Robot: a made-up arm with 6 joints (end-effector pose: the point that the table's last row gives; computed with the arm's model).
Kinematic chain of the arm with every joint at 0, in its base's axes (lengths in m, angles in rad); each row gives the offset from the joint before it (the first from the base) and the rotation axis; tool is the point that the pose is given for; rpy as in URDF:
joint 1: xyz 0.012 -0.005 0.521 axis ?
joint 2: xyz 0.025 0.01 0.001 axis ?
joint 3: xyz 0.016 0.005 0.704 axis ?
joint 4: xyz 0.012 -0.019 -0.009 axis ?
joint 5: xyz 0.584 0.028 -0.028 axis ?
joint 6: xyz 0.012 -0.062 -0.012 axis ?
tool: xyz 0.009 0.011 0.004 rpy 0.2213 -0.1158 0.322
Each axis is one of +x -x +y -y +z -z.
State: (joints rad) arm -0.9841 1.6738 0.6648 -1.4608 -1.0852 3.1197
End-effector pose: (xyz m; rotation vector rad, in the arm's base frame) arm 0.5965 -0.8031 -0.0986 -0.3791 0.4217 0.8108
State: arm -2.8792 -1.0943 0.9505 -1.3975 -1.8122 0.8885
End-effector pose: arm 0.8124 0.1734 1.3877 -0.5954 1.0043 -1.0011
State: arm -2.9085 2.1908 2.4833 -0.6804 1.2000 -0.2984
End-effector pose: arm -1.1404 -0.2614 0.2442 -1.9487 -1.2395 -1.5338
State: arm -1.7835 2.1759 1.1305 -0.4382 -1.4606 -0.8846
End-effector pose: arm -0.1750 -0.8212 -0.4416 -2.4329 -0.2815 1.2773
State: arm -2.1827 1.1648 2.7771 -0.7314 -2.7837 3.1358
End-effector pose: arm -0.4146 -0.5712 1.3578 -1.1489 1.7455 1.1027
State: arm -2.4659 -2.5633 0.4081 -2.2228 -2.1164 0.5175
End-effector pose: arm 0.7688 0.5498 0.0416 -0.8977 1.7027 -0.0464
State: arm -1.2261 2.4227 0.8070 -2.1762 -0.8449 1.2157
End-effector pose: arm 0.2197 -0.4106 -0.6121 2.0867 -0.2056 -0.7975
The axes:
joint 1: +z
joint 2: +y
joint 3: -y
joint 4: -x
joint 5: -y
joint 6: -x

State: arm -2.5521 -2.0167 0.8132 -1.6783 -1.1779 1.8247
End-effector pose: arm 1.0074 0.5938 0.4453 -2.5371 1.2335 -0.0335
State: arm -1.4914 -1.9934 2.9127 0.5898 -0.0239 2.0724
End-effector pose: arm -0.0931 0.5251 -0.3633 -0.5875 1.6457 0.8609
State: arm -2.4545 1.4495 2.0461 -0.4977 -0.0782 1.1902
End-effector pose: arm -0.9731 -0.8093 0.8826 -0.7735 0.4208 -2.0790
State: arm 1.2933 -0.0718 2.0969 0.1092 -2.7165 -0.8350
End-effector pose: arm -0.0343 -0.3037 1.7249 0.8466 0.9382 1.0429
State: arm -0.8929 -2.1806 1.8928 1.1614 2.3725 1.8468
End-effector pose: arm -0.5627 0.6867 -0.3612 -1.0166 -0.2001 0.0165
